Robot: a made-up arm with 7 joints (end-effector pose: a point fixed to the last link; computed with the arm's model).
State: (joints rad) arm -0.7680 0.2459 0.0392 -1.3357 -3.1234 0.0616 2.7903
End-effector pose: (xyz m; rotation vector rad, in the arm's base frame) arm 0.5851 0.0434 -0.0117 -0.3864 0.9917 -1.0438
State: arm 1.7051 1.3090 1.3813 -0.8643 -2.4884 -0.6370 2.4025
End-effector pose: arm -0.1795 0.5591 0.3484 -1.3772 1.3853 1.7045
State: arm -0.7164 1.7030 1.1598 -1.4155 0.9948 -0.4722 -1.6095
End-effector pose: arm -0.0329 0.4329 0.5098 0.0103 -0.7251 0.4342
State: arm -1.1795 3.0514 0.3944 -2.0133 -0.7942 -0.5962 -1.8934
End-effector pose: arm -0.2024 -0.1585 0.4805 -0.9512 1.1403 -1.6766
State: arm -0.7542 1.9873 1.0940 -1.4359 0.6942 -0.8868 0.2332
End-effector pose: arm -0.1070 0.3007 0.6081 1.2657 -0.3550 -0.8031
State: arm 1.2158 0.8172 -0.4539 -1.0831 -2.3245 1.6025 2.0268
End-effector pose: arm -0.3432 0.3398 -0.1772 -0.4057 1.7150 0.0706
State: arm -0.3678 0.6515 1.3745 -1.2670 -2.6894 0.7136 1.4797
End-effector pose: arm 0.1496 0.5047 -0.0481 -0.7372 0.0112 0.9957
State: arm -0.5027 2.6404 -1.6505 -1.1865 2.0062 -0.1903 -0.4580
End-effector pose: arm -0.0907 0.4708 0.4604 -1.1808 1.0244 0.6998
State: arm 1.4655 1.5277 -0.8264 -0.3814 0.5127 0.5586 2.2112
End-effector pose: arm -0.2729 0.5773 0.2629 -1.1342 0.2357 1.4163
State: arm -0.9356 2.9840 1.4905 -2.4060 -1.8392 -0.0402 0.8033
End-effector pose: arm -0.2734 -0.2154 0.2457 1.5536 -1.7951 1.4032
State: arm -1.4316 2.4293 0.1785 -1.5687 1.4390 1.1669 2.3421
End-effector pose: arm -0.1865 0.1918 0.5779 -1.2813 -0.5161 -2.7534
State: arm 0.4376 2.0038 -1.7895 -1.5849 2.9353 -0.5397 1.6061
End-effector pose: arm -0.0945 0.4806 0.0722 -1.6467 -1.2544 -0.1802
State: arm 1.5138 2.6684 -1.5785 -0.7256 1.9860 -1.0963 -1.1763
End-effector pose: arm 0.3664 0.5045 0.3048 -1.5234 -2.2998 -1.4012
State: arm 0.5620 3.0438 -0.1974 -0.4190 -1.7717 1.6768 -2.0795
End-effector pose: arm 0.4543 0.0244 0.6148 0.6852 1.8855 -1.0597
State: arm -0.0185 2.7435 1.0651 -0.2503 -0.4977 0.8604 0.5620
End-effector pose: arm -0.0301 0.2216 0.7460 -0.7674 -0.4699 0.4699
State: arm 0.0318 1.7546 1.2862 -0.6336 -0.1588 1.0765 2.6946
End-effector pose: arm 0.0520 0.6191 0.3803 -0.5847 -1.9114 -1.3921
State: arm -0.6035 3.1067 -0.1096 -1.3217 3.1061 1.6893 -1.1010
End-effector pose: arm 0.0007 -0.0184 0.6507 -0.4613 2.4226 -0.2564
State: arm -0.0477 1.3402 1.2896 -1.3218 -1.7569 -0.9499 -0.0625
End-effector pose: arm 0.0869 0.5396 0.3184 0.5950 1.3104 1.3034
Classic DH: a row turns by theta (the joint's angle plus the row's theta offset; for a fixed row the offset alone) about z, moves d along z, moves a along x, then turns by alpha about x. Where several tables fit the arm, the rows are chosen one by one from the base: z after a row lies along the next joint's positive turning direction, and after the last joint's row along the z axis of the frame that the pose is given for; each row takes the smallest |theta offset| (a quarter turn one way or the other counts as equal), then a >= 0, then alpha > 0; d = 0 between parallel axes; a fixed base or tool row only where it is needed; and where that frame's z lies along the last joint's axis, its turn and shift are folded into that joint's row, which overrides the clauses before.
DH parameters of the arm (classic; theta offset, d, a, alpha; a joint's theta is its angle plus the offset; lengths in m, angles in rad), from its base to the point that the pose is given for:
base (fixed): 0 0.1367 0.014 -1.2217
joint 1: -1.5708 -0.0225 0.0053 -1.5708
joint 2: 1.2217 0.016 -0.017 1.5708
joint 3: 1.5708 -0.387 0.027 -1.5708
joint 4: 0 0.021 -0.057 1.5708
joint 5: 0 -0.244 -0.022 -1.5708
joint 6: 0 -0.002 0.001 1.5708
joint 7: -0.1831 0 -0.0275 3.1416
tool (fixed): 1.3877 0.038 0 0

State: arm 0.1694 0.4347 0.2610 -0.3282 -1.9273 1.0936 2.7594
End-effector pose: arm -0.0374 0.3514 -0.4353 -1.4764 0.3569 0.1127
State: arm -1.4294 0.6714 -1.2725 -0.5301 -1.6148 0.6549 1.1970
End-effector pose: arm 0.6573 0.1217 0.2101 0.3574 0.9078 0.2236
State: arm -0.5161 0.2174 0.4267 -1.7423 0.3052 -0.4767 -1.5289
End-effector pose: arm 0.4638 0.1800 -0.0394 -0.2330 0.3411 0.0223
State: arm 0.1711 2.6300 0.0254 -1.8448 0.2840 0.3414 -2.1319
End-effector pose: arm 0.3990 0.1348 0.4397 2.3132 0.4095 2.0287
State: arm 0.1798 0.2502 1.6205 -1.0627 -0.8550 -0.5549 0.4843
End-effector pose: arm -0.1235 0.3682 -0.3678 -1.3858 0.5902 0.1396
